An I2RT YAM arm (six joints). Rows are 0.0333 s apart.
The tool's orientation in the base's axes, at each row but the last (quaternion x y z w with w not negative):
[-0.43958 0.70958 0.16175 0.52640]
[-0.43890 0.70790 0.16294 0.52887]
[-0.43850 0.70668 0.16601 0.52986]
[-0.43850 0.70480 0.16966 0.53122]
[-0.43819 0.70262 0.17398 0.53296]
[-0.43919 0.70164 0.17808 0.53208]
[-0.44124 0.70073 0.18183 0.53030]
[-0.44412 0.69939 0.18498 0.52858]
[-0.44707 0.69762 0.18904 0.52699]
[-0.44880 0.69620 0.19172 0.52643]
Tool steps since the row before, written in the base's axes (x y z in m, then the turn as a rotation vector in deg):
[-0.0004 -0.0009 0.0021 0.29 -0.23 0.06]
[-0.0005 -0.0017 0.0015 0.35 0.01 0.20]
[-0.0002 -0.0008 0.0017 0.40 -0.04 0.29]
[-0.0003 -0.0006 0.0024 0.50 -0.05 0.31]
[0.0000 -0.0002 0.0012 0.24 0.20 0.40]
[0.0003 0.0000 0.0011 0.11 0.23 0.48]
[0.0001 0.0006 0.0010 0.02 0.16 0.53]
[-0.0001 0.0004 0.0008 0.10 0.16 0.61]
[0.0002 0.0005 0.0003 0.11 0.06 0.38]
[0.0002 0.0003 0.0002 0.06 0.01 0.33]
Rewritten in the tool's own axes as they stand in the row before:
[-0.0014 -0.0007 -0.0017 0.03 -0.37 -0.01]
[-0.0005 -0.0009 -0.0021 -0.20 -0.32 0.14]
[-0.0012 -0.0007 -0.0013 -0.26 -0.41 0.10]
[-0.0019 -0.0006 -0.0015 -0.28 -0.50 0.15]
[-0.0010 -0.0004 -0.0006 -0.46 -0.17 0.14]
[-0.0010 -0.0005 -0.0002 -0.54 -0.07 0.05]
[-0.0012 0.0000 0.0001 -0.55 -0.04 -0.07]
[-0.0009 0.0001 -0.0001 -0.62 -0.12 -0.05]
[-0.0005 0.0000 0.0004 -0.37 -0.14 -0.04]
[-0.0003 0.0000 0.0003 -0.31 -0.11 -0.08]

